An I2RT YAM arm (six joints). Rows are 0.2 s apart.
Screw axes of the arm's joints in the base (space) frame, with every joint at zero. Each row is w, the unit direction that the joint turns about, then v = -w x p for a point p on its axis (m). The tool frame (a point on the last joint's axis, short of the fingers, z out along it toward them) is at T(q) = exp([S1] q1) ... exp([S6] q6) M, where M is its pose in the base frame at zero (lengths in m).
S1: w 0 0 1 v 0.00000 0.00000 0.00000
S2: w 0 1 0 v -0.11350 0.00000 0.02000
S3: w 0 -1 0 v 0.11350 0.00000 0.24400
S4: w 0 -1 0 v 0.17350 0.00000 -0.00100
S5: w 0 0 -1 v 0.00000 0.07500 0.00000
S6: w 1 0 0 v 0.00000 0.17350 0.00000
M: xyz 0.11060 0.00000 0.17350 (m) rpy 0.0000 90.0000 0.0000 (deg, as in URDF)
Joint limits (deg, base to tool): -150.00..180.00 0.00..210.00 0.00..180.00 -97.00..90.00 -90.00..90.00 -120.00..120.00
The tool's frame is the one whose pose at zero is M.
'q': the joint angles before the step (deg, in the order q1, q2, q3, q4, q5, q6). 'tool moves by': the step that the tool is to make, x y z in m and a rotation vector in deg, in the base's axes. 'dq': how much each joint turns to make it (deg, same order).
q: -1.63, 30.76, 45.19, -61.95, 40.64, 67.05
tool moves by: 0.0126, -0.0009, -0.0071, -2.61, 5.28, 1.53
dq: -0.03, 3.25, -1.07, 1.72, 1.05, -3.97
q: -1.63, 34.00, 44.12, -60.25, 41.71, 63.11
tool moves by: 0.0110, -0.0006, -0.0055, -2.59, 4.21, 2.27
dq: 0.01, 2.55, -0.93, 2.47, 0.66, -4.67
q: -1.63, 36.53, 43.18, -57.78, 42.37, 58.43
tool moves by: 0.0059, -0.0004, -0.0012, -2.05, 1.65, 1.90
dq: -0.02, 0.93, -0.48, 2.41, 0.40, -3.83
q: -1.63, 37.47, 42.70, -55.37, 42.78, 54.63
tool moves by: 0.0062, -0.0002, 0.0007, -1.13, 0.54, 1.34
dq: -0.01, 1.11, 0.01, 2.24, -0.01, -2.41
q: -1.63, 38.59, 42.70, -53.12, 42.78, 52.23
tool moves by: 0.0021, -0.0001, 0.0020, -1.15, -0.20, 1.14
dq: 0.00, -0.03, -0.01, 1.71, 0.09, -2.20
